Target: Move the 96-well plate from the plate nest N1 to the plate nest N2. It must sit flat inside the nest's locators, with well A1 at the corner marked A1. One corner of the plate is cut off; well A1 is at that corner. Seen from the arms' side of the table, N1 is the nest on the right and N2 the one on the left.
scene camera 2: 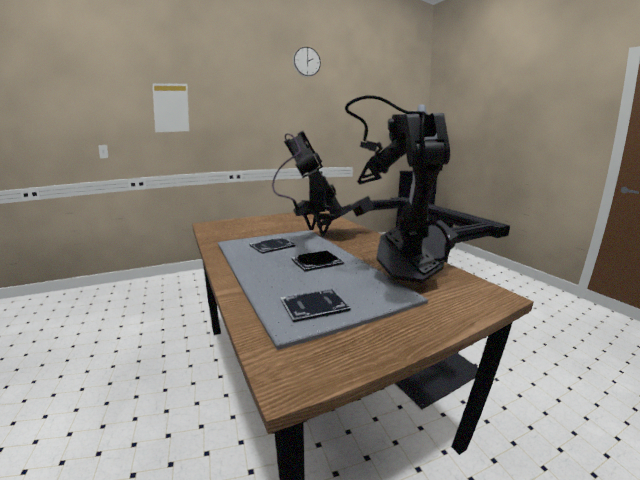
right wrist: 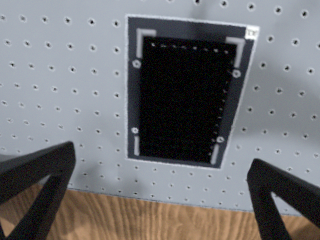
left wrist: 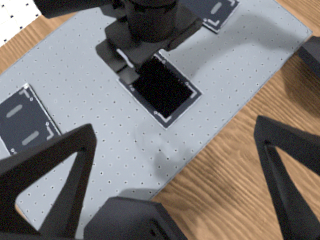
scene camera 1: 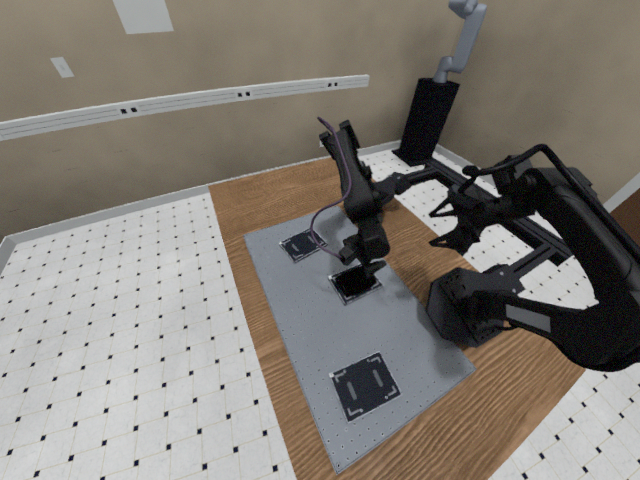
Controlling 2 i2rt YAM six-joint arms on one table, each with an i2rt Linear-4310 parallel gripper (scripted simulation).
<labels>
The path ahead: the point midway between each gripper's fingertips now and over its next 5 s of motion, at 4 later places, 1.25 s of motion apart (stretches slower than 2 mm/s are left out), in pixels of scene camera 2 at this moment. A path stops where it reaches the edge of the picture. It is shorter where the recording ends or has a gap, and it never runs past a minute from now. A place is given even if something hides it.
The left gripper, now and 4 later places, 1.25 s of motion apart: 360, 180; 323, 231; 323, 240; 319, 246; 317, 251
The right gripper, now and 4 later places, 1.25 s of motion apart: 317, 232; 278, 217; 248, 199; 287, 212; 326, 198
</labels>
